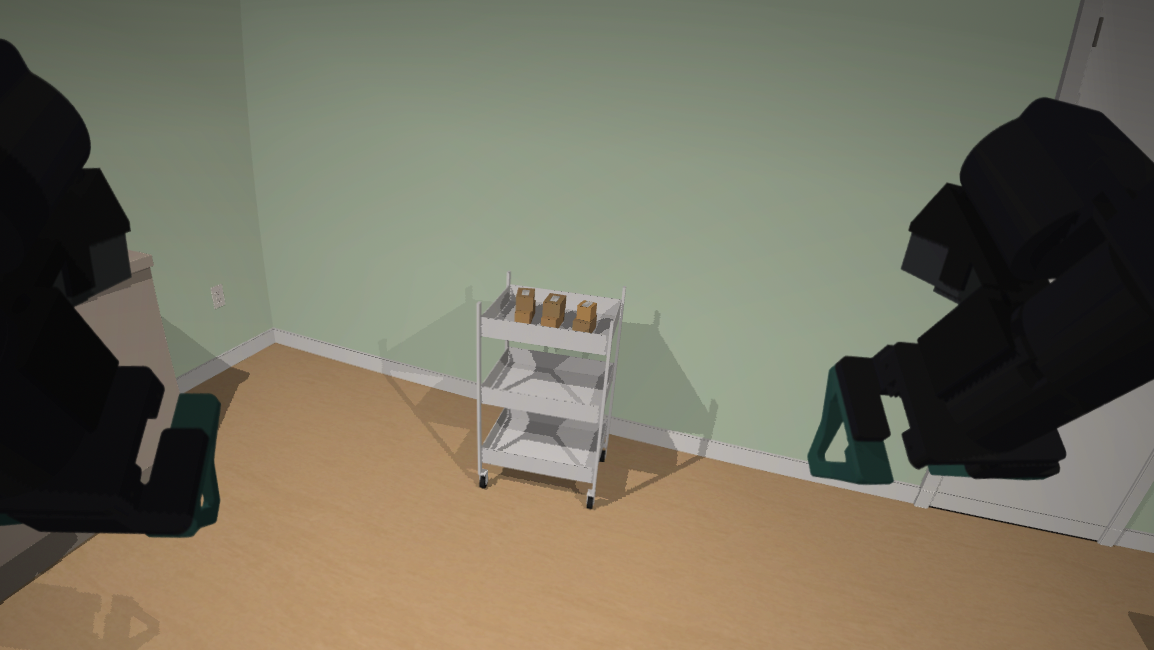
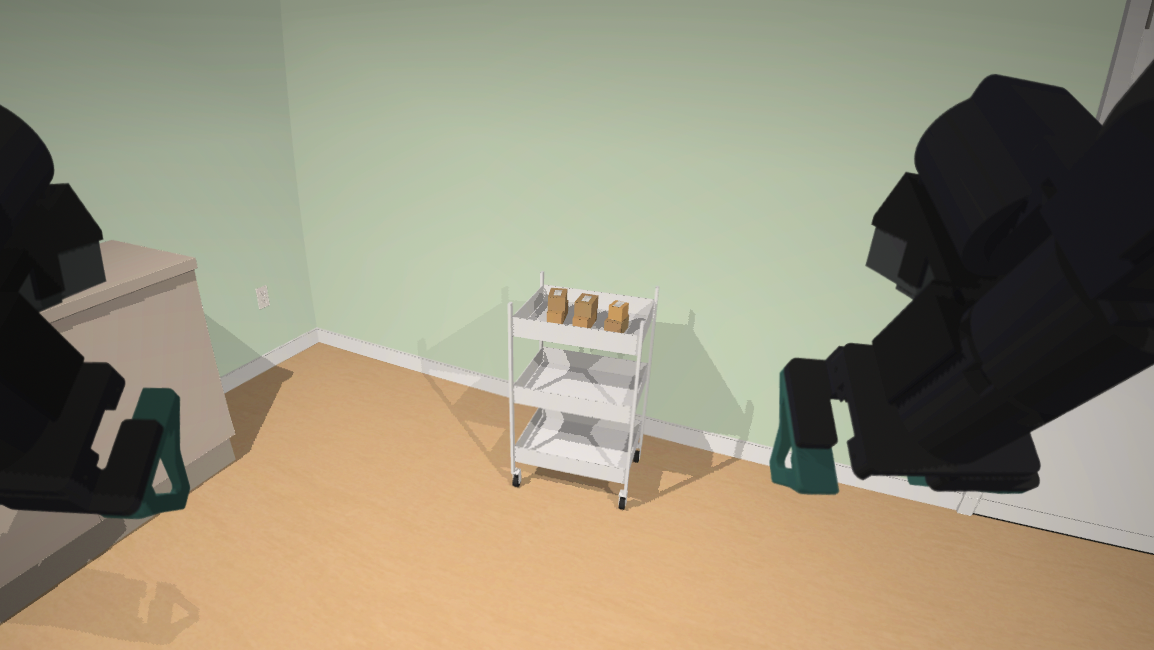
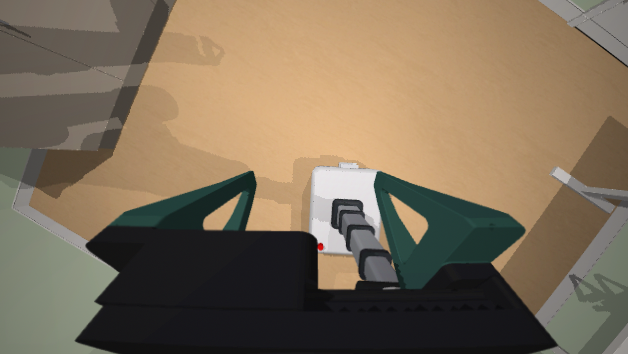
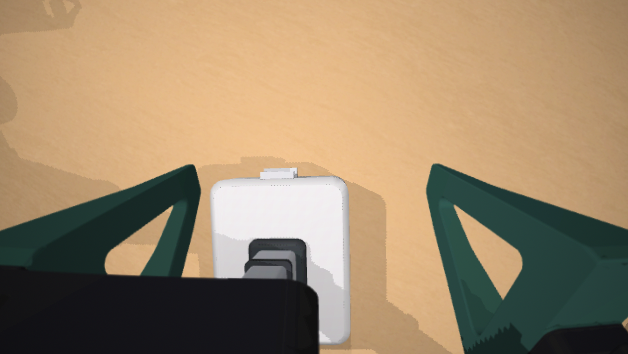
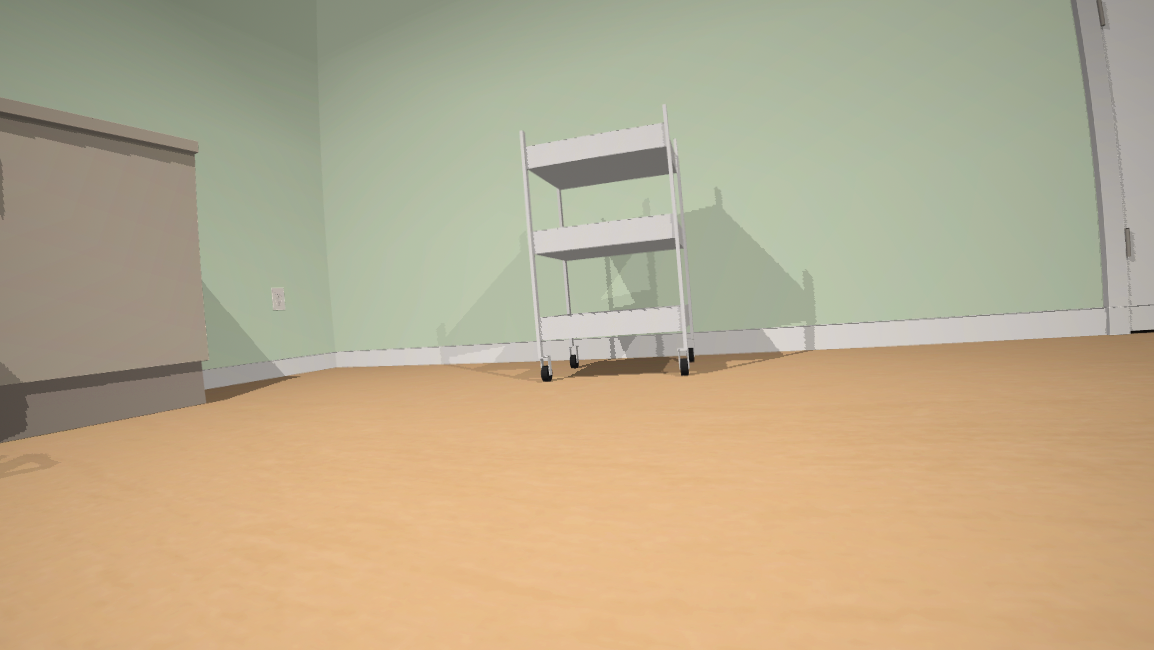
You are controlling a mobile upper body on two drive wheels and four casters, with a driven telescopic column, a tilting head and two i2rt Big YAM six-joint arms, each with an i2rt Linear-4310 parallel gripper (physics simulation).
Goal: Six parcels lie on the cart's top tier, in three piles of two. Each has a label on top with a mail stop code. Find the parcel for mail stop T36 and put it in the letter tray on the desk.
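Places are measured from the left arm's base along level axes (x ahead, y left, z up), in metres.
Pixels of known places: left gripper, fingertip midpoint: (image 1: 132, 510) (image 2: 112, 495) (image 3: 315, 177); right gripper, fingertip midpoint: (image 1: 872, 465) (image 2: 843, 473) (image 4: 313, 177).
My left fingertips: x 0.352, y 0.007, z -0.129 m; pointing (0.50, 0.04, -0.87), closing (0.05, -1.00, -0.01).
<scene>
Ahead of a thing's pixels: the offset from my left fingertips to its middle. "*": to the spot under its first point.
A white three-tier cart {* dx +1.447, dy -0.380, dz -0.584 m} (image 1: 542, 335) (image 2: 574, 335) (image 5: 597, 146) stands ahead by the green wall. Its top tier bears three piles of two brown parcels: a left pile {dx +1.654, dy -0.335, dz -0.541 m} (image 1: 524, 301) (image 2: 557, 301), a middle pile {dx +1.601, dy -0.433, dz -0.541 m} (image 1: 553, 307) (image 2: 585, 308) and a right pile {dx +1.560, dy -0.540, dz -0.543 m} (image 1: 587, 311) (image 2: 618, 312). White labels show on top, but their codes are too small to read. The lower parcels' labels are covered. My left gripper (image 3: 315, 177) and my right gripper (image 4: 313, 177) (image 1: 902, 476) are both open and empty, in the foreground far from the cart. The desk and letter tray do not show.
A beige cabinet (image 1: 133, 347) (image 2: 157, 347) (image 5: 96, 242) stands at the left, nearer than the cart. A white door (image 1: 1126, 177) (image 5: 1140, 161) is at the right. My white base (image 3: 345, 185) (image 4: 280, 210) shows below the grippers. The cart stands close to the wall.
</scene>
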